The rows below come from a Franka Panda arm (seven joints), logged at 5 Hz.
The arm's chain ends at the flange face. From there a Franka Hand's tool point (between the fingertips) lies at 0.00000 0.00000 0.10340 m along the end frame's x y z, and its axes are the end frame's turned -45 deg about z.
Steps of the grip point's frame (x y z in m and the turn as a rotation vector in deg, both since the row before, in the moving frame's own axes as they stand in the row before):
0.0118 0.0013 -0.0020 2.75 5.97 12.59
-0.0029 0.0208 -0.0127 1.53 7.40 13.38
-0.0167 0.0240 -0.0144 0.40 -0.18 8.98
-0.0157 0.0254 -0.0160 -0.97 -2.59 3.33
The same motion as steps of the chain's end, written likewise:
0.0040 0.0031 -0.0013 6.17 2.28 12.59
0.0039 0.0271 -0.0118 6.31 4.15 13.38
0.0059 0.0291 -0.0144 0.16 -0.41 8.98
0.0091 0.0246 -0.0159 -2.52 -1.15 3.33

